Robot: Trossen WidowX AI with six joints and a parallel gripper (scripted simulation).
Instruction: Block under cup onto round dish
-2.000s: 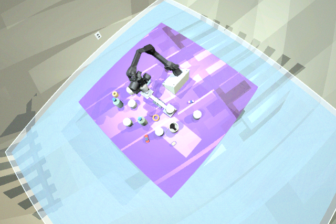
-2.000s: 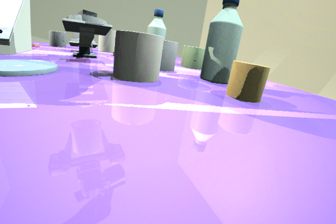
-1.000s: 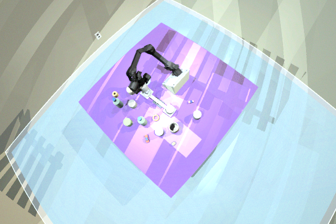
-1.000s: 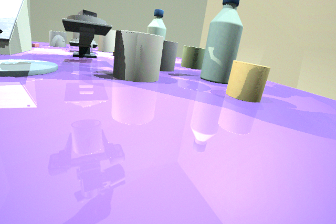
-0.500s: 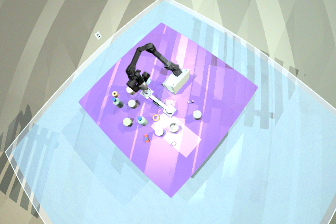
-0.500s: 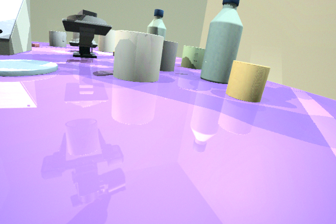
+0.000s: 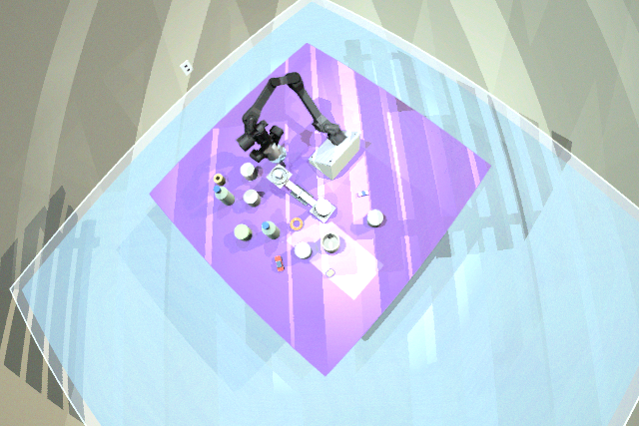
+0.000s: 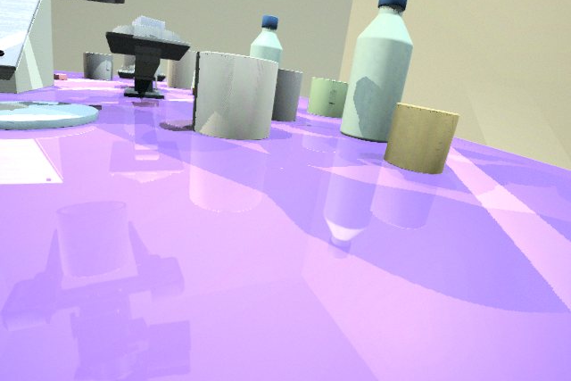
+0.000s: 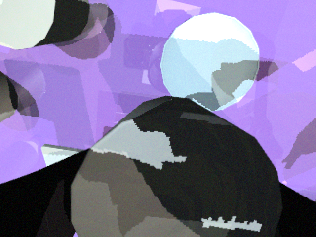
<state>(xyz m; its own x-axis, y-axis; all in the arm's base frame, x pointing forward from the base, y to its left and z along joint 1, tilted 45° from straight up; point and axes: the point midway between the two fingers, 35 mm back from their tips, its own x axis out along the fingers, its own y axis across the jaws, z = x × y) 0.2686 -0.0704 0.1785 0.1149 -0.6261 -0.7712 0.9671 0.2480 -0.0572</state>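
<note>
Right now the pale block is 40 mm ahead of my gripper tip, 100 mm to the left of it and 40 mm below it. The rest, counted from my gripper tip: small balance 20 mm ahead, 220 mm to the left, 100 mm below; then tan cylinder 280 mm ahead, 130 mm to the right, 100 mm below; then pale blue round dish 30 mm behind, 40 mm to the right, 120 mm below.
</note>
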